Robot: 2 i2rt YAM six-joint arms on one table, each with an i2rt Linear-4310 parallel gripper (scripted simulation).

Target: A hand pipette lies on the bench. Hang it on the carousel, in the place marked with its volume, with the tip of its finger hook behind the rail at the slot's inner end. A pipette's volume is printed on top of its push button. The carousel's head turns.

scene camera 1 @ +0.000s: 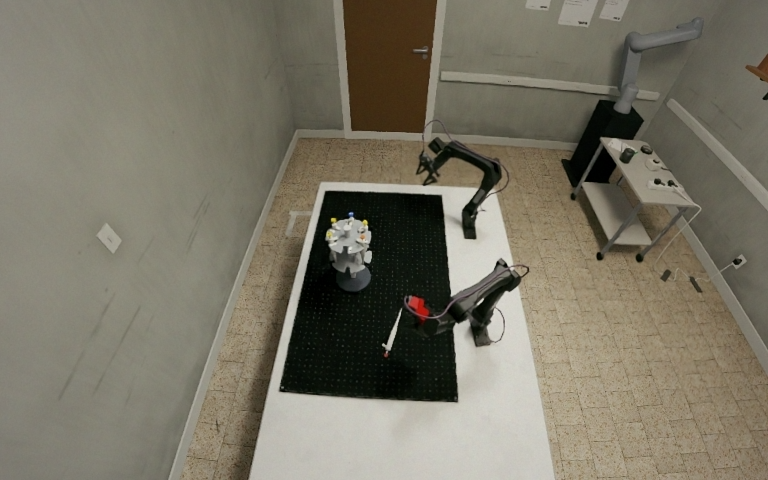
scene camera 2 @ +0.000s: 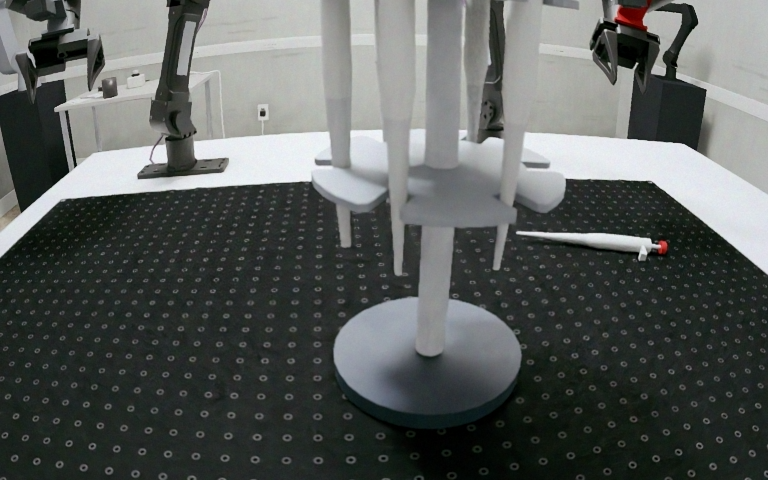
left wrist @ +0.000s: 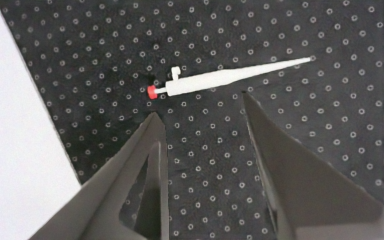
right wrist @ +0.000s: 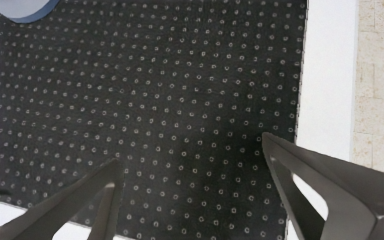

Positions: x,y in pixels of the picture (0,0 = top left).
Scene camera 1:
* carousel: 350,285
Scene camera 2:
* my left gripper: 629,87
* my right gripper: 60,96
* white pipette: 600,241
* carousel: 377,366
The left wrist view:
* white pipette: 222,77
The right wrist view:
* my right gripper: 189,153
